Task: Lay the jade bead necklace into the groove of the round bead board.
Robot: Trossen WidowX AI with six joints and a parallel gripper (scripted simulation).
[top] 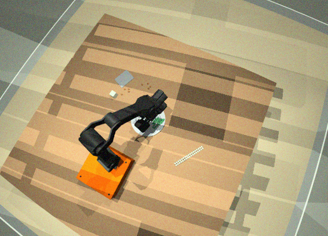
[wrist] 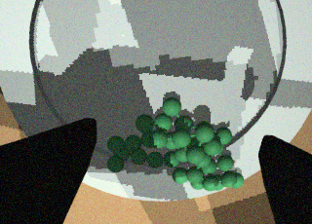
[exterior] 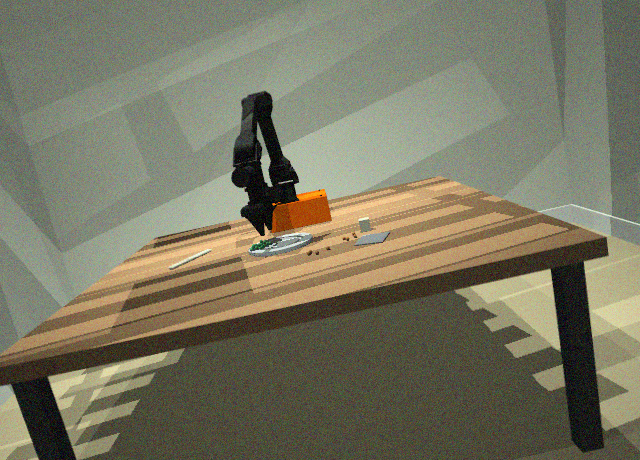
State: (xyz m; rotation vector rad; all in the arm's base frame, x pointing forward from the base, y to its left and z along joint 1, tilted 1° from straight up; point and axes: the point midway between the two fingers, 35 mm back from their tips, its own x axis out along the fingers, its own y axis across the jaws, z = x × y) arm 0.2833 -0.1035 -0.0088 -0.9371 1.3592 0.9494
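Now: gripper tip 4 cm above the round bead board and 3 cm to the right of it. Round my gripper tip: grey flat plate 28 cm to the left, 19 cm ahead, 5 cm below; then small white cube 29 cm to the left, 6 cm ahead, 3 cm below.
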